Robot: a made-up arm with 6 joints. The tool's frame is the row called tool.
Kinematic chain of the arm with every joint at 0, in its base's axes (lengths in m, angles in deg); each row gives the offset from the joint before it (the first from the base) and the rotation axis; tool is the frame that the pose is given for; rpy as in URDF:
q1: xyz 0 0 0.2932 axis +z
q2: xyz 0 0 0 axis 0 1 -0.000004
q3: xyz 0.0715 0 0.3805 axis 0 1 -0.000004
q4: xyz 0.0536 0 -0.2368 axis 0 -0.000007 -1
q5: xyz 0 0 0 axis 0 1 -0.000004
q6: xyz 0.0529 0 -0.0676 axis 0 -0.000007 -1
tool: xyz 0 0 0 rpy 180 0 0
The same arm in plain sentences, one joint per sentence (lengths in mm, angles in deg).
The arm has six revolute joints in a row. What follows holds with every joint at zero, and every direction is one of the base frame's.
The first joint is mounted 293.2 mm along +z from the base frame's origin and turns about +z.
The second joint is mounted at the same point as the first joint and turns about +y.
The third joint is mounted 71.5 mm along +x and 380.5 mm along +z from the second joint and turns about +y.
The fourth joint is mounted 53.6 mm along +x and 236.8 mm along -z from the third joint and turns about -z.
The fifth joint is mounted at the same point as the fourth joint and turns about +y.
The sixth joint is mounted 52.9 mm along +x and 67.6 mm along -z from the fifth joint and turns about -z.
The tool frame, which is the frame that the pose is given for, is mounted at the same point as the sixth joint; its axes are the base frame's turned by roll 180.00, pitch 0.00 and yaw 0.00 deg (as in URDF: about the fixed x, then y, then z).

